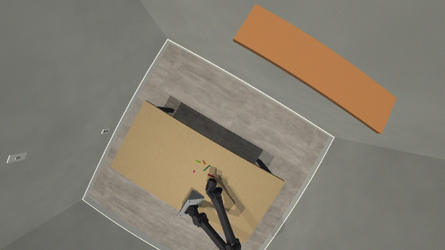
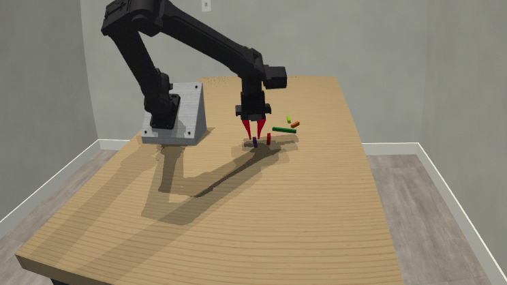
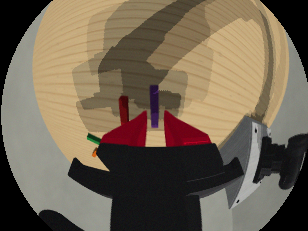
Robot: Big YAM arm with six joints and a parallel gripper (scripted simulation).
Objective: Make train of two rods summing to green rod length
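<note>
Now: the purple rod 2 cm below my hand. From my hand the other things lie so: red rod 4 cm ahead, 2 cm to the left, 2 cm below; then magenta rod 18 cm to the left, 2 cm below, 2 cm behind; then green rod 10 cm to the left, 8 cm ahead, 2 cm below.
</note>
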